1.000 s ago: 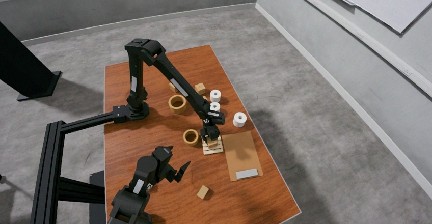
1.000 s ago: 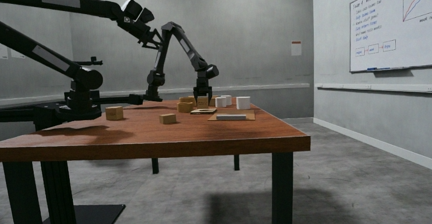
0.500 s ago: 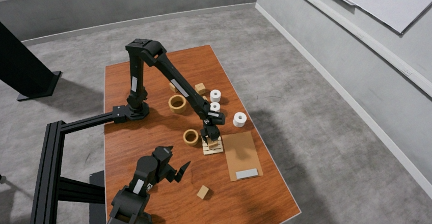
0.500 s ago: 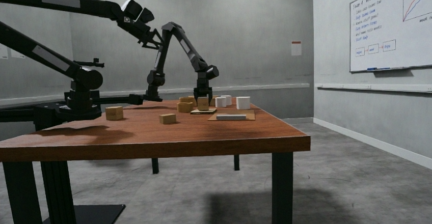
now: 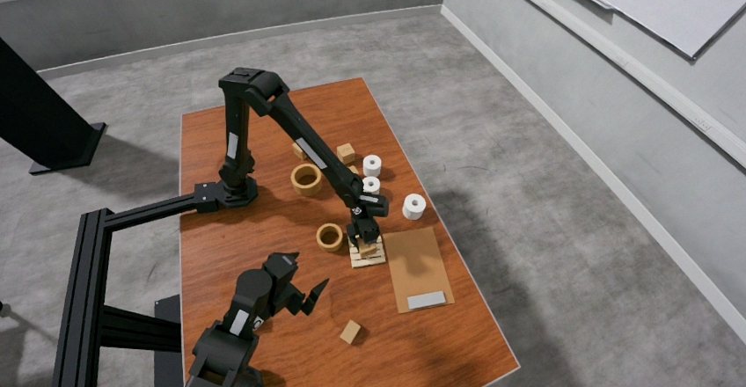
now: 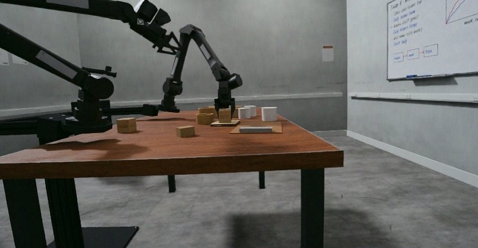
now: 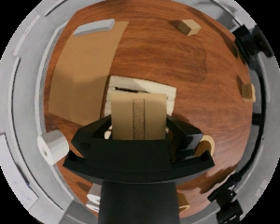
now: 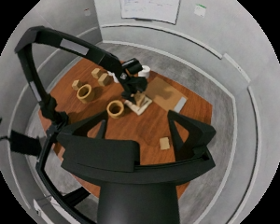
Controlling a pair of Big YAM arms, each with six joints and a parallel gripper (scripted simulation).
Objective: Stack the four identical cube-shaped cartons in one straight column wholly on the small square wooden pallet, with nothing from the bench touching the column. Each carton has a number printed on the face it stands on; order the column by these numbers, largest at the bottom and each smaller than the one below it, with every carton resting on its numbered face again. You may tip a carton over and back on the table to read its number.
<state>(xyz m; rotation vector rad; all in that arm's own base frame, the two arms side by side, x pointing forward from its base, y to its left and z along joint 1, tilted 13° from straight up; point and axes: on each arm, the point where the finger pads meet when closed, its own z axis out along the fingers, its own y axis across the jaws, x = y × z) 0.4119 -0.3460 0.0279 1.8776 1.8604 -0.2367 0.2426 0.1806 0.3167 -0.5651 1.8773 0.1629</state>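
The wooden pallet lies 3 cm below my left hand.
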